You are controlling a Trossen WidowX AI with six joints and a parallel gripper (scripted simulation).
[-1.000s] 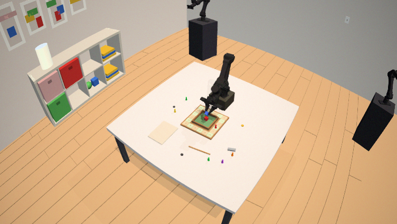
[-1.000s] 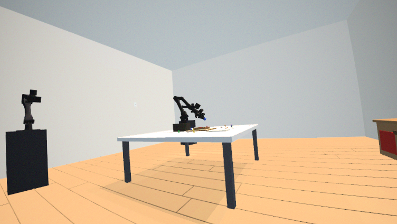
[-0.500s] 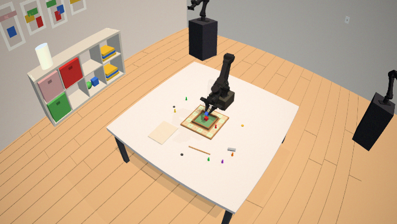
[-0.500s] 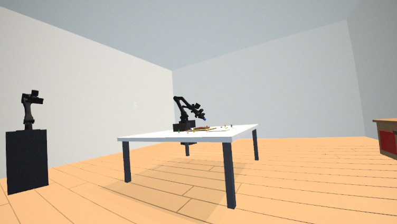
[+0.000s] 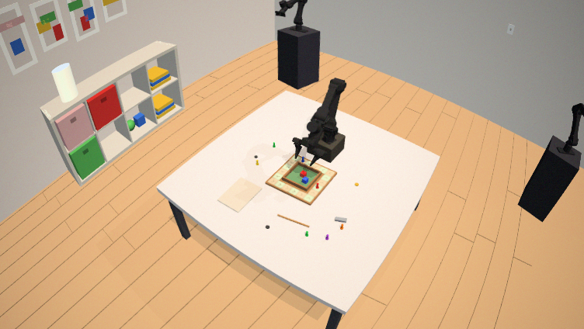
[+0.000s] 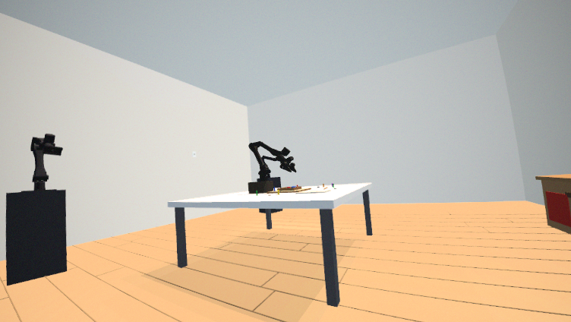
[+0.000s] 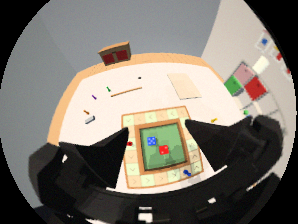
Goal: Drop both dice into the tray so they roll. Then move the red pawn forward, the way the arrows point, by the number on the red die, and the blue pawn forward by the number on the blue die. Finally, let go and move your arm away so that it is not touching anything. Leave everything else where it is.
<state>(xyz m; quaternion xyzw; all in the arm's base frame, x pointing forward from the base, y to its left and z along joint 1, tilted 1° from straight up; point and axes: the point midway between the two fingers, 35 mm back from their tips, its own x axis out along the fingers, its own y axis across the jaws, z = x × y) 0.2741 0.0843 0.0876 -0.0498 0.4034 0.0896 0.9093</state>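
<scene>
Right now the red pawn is 4 cm behind my gripper tip, 8 cm to the left of it and 13 cm below it. The rest, counted from my gripper tip: blue pawn (12 cm behind, 12 cm to the right, 13 cm below); yellow pawn (8 cm ahead, 29 cm to the right, 15 cm below); wooden stick (21 cm ahead, 16 cm to the left, 16 cm below).
</scene>
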